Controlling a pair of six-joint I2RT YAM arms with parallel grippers.
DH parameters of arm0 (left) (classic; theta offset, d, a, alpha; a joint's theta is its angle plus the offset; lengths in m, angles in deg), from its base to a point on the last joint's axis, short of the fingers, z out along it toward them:
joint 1: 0 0.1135 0.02 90
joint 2: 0 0 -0.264 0
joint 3: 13.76 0 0.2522 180
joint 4: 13.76 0 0.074 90
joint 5: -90 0 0 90
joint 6: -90 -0.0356 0 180
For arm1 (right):
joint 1: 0 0.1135 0.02 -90
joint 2: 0 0 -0.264 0
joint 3: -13.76 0 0.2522 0
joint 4: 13.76 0 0.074 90
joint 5: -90 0 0 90
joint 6: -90 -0.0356 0 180
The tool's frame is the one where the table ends.
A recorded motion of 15 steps. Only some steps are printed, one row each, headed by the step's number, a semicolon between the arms.
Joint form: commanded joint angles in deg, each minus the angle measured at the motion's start. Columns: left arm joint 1, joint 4, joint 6, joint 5, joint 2, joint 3; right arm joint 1, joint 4, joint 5, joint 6, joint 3, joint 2.
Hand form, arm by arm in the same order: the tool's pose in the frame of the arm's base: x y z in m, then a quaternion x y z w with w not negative. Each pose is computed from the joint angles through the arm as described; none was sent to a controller.
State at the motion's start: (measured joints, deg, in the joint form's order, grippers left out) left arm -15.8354 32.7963 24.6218 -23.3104 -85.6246 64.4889; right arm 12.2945 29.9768 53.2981 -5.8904 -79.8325 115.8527
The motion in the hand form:
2: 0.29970 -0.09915 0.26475 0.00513 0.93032 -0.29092 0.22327; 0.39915 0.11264 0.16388 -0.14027 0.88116 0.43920 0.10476
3: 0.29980 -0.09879 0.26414 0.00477 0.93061 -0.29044 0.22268; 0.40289 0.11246 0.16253 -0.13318 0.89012 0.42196 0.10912
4: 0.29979 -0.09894 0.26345 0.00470 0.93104 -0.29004 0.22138; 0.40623 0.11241 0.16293 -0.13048 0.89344 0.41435 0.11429
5: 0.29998 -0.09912 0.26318 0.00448 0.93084 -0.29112 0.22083; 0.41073 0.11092 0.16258 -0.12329 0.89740 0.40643 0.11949
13: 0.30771 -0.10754 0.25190 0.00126 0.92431 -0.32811 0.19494; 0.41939 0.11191 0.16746 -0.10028 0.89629 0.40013 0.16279
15: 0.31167 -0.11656 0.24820 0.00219 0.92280 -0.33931 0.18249; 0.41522 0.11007 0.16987 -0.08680 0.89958 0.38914 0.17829
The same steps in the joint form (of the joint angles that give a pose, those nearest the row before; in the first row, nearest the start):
2: 0.19 0.73 -1.44 -1.04 -0.25 1.56; -0.34 3.90 -2.65 2.04 -3.13 2.30
3: 0.26 0.73 -1.49 -1.04 -0.30 1.49; -0.34 3.71 -5.02 1.32 -3.89 2.88
4: 0.23 0.78 -1.50 -1.02 -0.37 1.44; -0.38 3.48 -6.09 0.94 -4.63 3.28
5: 0.22 0.69 -1.42 -1.14 -0.43 1.43; -0.64 3.13 -7.23 0.22 -5.49 3.88
13: -0.41 -1.79 1.02 -5.52 -3.23 1.38; -0.61 -4.52 -9.55 -5.23 -4.52 3.22
15: -1.62 -2.51 2.41 -6.53 -4.94 2.20; -0.60 -7.37 -11.65 -7.23 -2.10 1.46

